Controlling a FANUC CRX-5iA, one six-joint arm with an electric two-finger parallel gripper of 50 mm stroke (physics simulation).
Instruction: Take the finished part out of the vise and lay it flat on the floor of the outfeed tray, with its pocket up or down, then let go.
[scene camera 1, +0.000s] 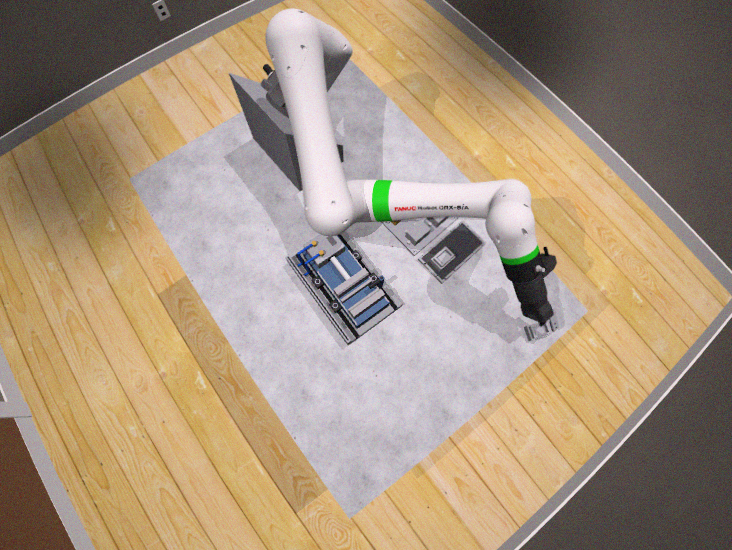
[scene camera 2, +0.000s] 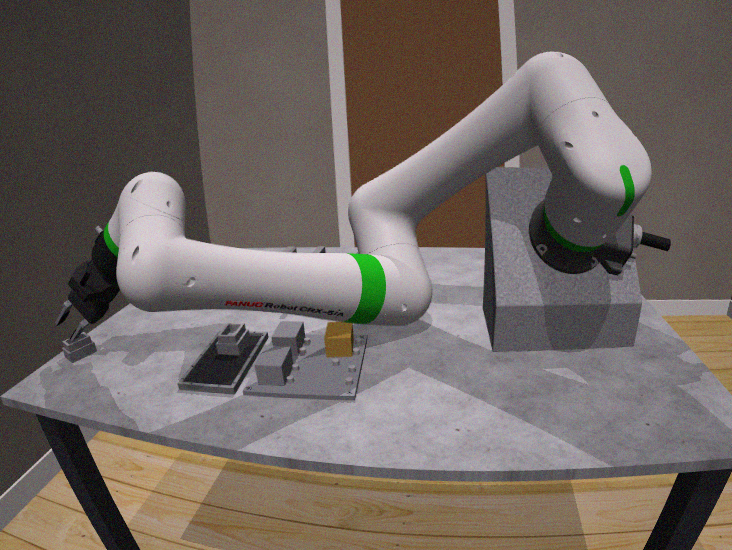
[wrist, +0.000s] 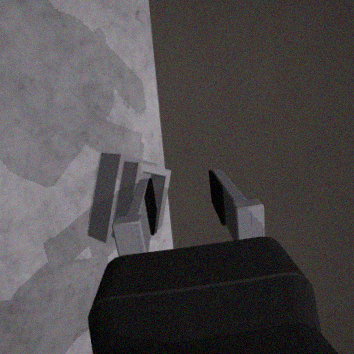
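Where they show: gripper, fingertip midpoint: (scene camera 1: 549, 326) (scene camera 2: 67, 329) (wrist: 181, 190); arm's base at its link origin: (scene camera 2: 568, 234).
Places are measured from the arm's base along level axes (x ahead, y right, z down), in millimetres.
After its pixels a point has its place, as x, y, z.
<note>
A small grey stepped part with a pocket (scene camera 1: 531, 333) {881, -282, 154} (scene camera 2: 81, 349) {865, -316, 162} (wrist: 104, 197) {865, -313, 168} is near the table's far corner, away from the tray. My gripper (scene camera 1: 543, 324) {889, -320, 121} (scene camera 2: 69, 324) {889, -320, 121} (wrist: 181, 190) {889, -320, 121} is open with nothing between its fingers. One fingertip is at or just above the part's pocketed end; the other is out past the table edge. I cannot tell whether the first touches the part. The dark-floored tray (scene camera 1: 467, 241) {557, -291, 175} (scene camera 2: 204, 370) {576, -277, 175} holds another grey block with a pocket (scene camera 1: 443, 256) {565, -191, 154} (scene camera 2: 230, 341) {557, -212, 150}. I cannot tell for certain which fixture is the vise.
A plate (scene camera 2: 319, 378) {378, -247, 173} beside the tray carries two grey blocks (scene camera 2: 273, 366) {433, -283, 138} (scene camera 2: 288, 334) {454, -185, 137} and an orange block (scene camera 2: 339, 340) {368, -177, 142}. A railed fixture with blue surfaces (scene camera 1: 371, 312) {608, 79, 120} stands mid-table. The arm's forearm (scene camera 1: 437, 198) {458, -203, -10} (scene camera 2: 266, 277) {432, -266, 6} passes above the plate. The table edge (wrist: 159, 120) {938, -366, 180} runs close by the stepped part.
</note>
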